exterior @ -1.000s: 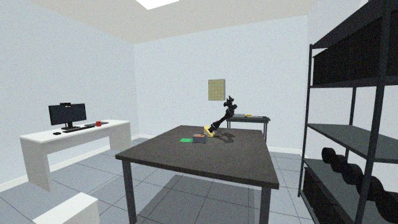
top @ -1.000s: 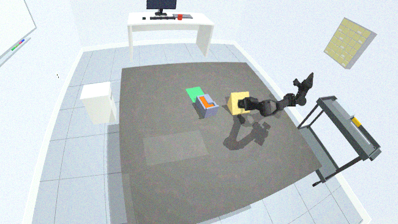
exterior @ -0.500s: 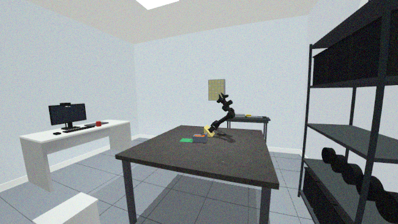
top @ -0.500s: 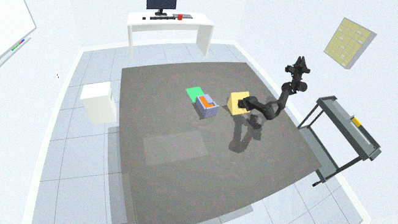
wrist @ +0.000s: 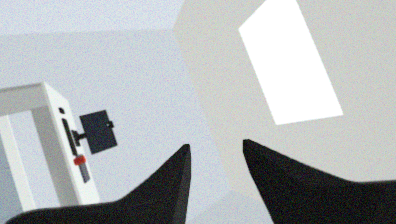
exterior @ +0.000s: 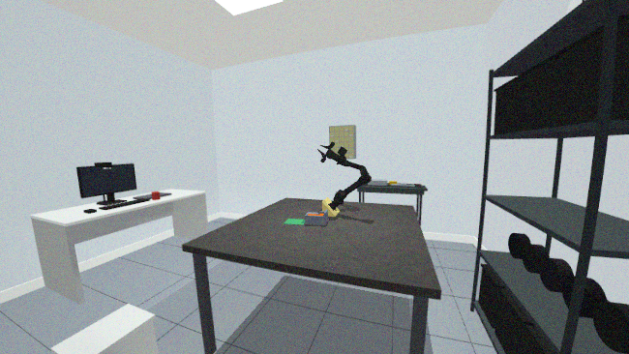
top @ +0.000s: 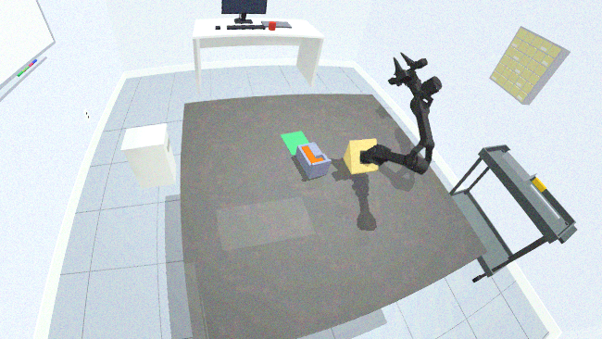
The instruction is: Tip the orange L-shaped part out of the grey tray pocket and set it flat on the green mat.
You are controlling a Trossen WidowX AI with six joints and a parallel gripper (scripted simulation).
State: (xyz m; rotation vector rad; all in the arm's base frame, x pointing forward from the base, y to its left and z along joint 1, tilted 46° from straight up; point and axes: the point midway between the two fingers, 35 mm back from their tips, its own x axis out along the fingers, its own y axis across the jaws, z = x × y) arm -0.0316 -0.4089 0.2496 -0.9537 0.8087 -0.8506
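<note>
My gripper tip is 310 mm short of the orange L-shaped part, 120 mm to the right of it and 490 mm above it. Round my gripper tip: green mat (340 mm ahead, 50 mm to the right, 560 mm below).
</note>
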